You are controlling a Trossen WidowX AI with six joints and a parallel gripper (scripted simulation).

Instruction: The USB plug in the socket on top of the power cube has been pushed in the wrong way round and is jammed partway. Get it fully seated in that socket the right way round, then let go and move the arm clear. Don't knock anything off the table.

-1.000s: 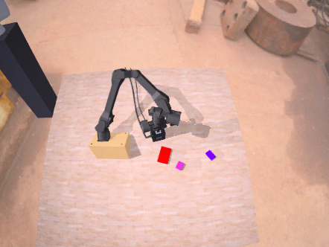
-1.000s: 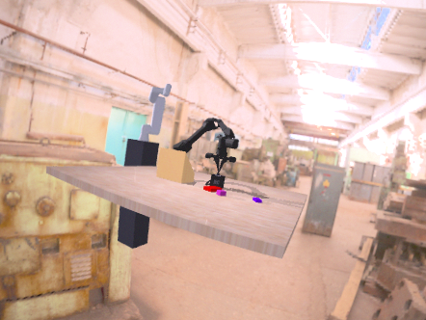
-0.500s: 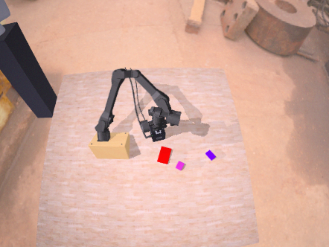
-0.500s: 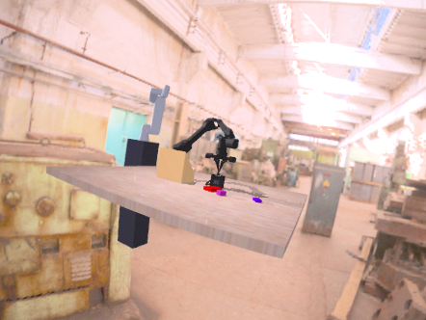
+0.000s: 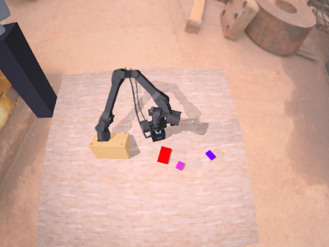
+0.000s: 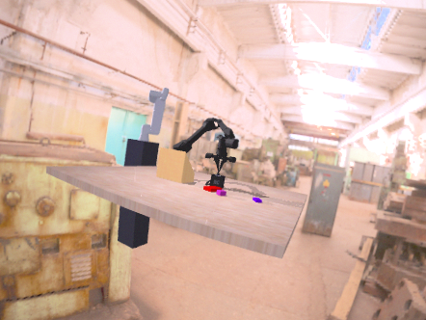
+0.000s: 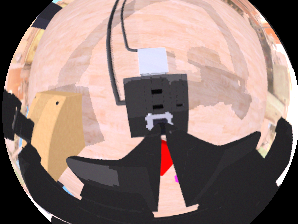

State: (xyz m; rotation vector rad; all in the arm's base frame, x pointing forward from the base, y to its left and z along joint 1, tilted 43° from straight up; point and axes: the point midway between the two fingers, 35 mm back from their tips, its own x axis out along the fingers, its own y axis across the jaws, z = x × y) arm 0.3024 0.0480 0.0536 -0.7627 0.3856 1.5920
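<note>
Now: the USB plug 10 mm below my gripper tip. From my gripper tip the other things lie so: flat red block: 120 mm to the right, 90 mm below, 30 mm ahead; magenta block: 190 mm to the right, 120 mm ahead, 90 mm below; USB socket: 30 mm below.
</note>
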